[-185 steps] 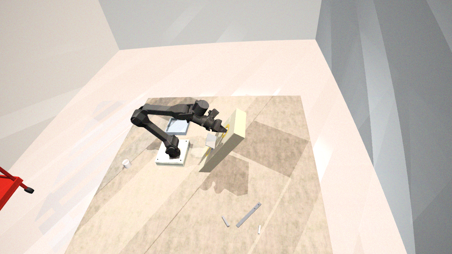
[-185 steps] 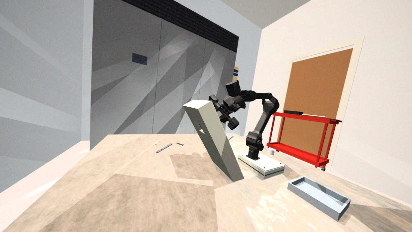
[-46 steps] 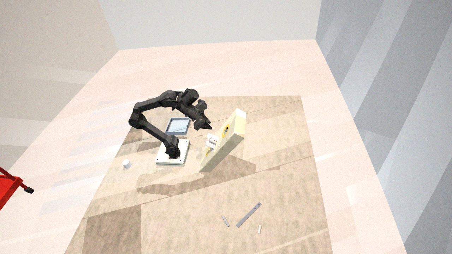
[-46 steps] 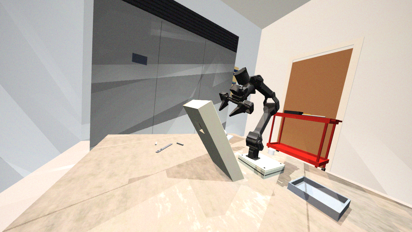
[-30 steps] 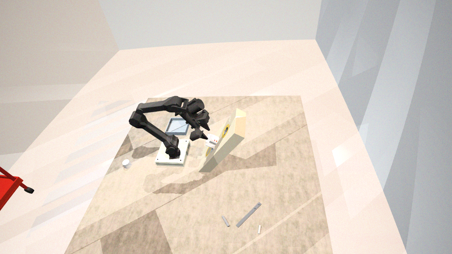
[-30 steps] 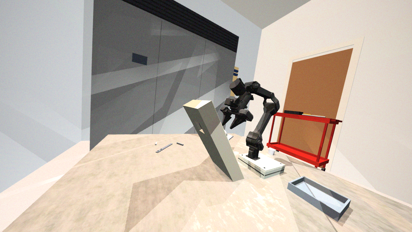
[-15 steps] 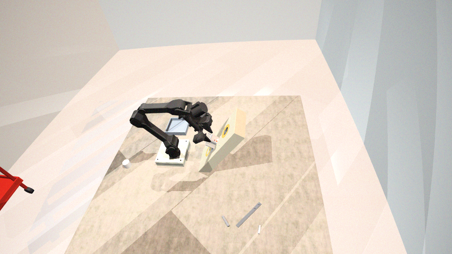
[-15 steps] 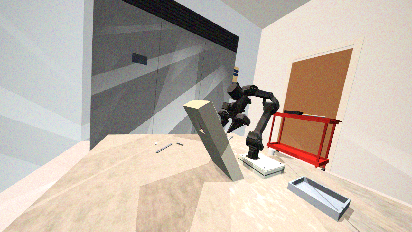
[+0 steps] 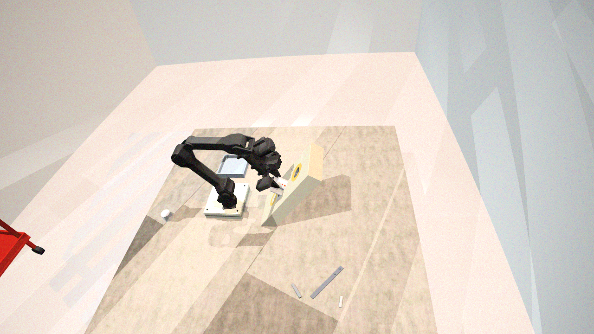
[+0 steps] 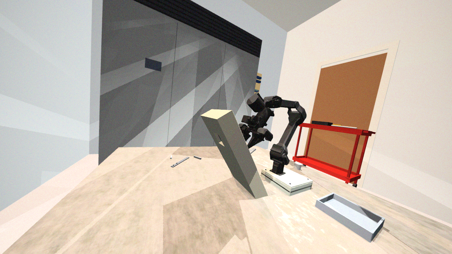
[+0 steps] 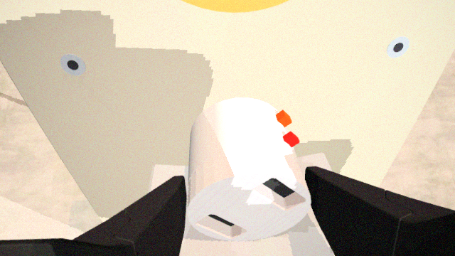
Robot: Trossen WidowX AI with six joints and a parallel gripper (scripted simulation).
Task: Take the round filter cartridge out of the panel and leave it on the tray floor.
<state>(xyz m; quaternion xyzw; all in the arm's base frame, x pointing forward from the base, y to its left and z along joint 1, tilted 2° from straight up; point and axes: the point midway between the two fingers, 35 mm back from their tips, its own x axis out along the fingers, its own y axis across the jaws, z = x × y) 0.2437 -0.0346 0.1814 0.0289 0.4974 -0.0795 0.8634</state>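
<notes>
The cream service panel is 40 mm ahead of my gripper tip, 10 mm to the right of it and 20 mm below it. From my gripper tip the other things lie so: round filter cartridge (right at my gripper tip); then blue-grey tray (280 mm behind, 330 mm to the left, 190 mm below).
</notes>
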